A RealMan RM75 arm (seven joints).
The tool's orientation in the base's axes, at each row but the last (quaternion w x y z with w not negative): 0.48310, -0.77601, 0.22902, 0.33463; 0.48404, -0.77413, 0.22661, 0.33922; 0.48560, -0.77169, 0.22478, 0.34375; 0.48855, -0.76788, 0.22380, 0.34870; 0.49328, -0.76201, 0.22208, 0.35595; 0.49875, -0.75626, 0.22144, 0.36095; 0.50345, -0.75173, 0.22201, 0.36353; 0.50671, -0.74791, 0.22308, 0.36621; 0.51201, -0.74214, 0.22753, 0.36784; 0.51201, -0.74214, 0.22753, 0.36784; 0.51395, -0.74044, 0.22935, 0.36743
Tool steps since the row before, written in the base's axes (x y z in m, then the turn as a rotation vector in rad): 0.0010, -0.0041, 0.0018, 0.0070, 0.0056, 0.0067; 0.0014, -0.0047, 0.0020, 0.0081, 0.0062, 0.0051; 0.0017, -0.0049, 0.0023, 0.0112, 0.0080, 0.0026; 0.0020, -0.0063, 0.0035, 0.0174, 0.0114, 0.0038; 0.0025, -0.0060, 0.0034, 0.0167, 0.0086, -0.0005; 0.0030, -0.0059, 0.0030, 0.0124, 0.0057, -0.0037; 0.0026, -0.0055, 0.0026, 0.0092, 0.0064, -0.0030; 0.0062, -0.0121, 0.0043, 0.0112, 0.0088, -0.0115; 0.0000, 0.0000, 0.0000, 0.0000, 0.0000, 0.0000; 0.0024, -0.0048, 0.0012, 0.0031, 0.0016, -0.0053; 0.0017, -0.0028, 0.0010, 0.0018, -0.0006, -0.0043
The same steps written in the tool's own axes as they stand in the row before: -0.0005, 0.0000, -0.0046, -0.0004, -0.0111, 0.0009; -0.0004, -0.0001, -0.0053, 0.0015, -0.0112, 0.0016; -0.0005, -0.0004, -0.0056, 0.0054, -0.0126, 0.0030; -0.0013, -0.0008, -0.0073, 0.0085, -0.0190, 0.0038; -0.0010, -0.0013, -0.0072, 0.0113, -0.0148, 0.0026; -0.0005, -0.0015, -0.0071, 0.0109, -0.0087, 0.0021; -0.0005, -0.0012, -0.0065, 0.0084, -0.0072, 0.0036; 0.0001, -0.0022, -0.0141, 0.0163, -0.0045, 0.0070; 0.0000, 0.0000, 0.0000, 0.0000, 0.0000, 0.0000; 0.0004, -0.0006, -0.0054, 0.0061, 0.0003, 0.0016; 0.0002, -0.0008, -0.0033, 0.0045, 0.0015, -0.0002
